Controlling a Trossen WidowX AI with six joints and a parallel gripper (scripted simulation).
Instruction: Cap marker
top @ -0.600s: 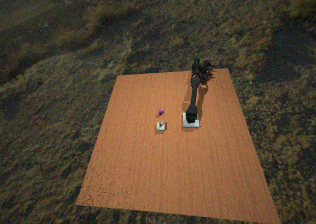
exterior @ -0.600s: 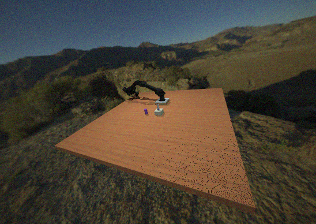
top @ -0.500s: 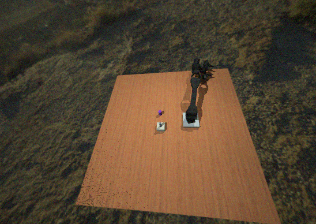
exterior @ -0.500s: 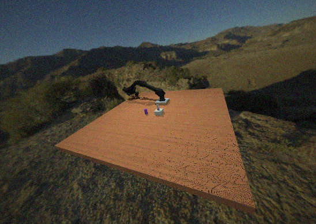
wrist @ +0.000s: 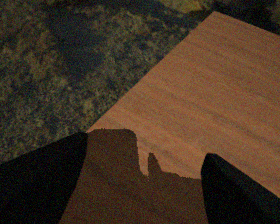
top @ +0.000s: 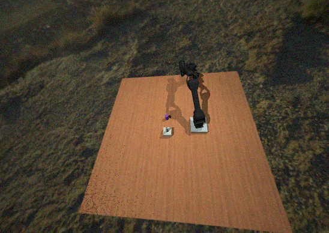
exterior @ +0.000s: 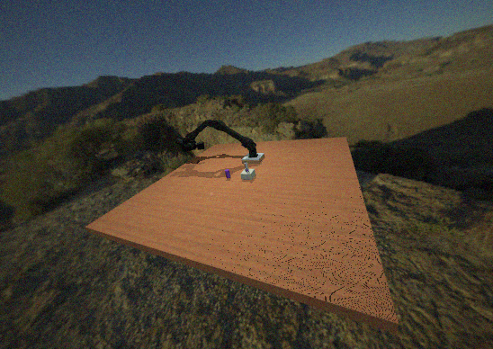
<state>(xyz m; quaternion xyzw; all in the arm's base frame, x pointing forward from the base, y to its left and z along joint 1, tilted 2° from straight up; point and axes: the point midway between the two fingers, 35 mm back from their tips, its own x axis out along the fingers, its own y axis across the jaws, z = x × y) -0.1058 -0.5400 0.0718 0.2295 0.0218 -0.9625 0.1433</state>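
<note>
The purple cap is 39 cm ahead of my gripper tip, 42 cm to the left of it and 8 cm below it. Also, from my gripper tip: holder block 40 cm ahead, 56 cm to the left, 8 cm below.
</note>
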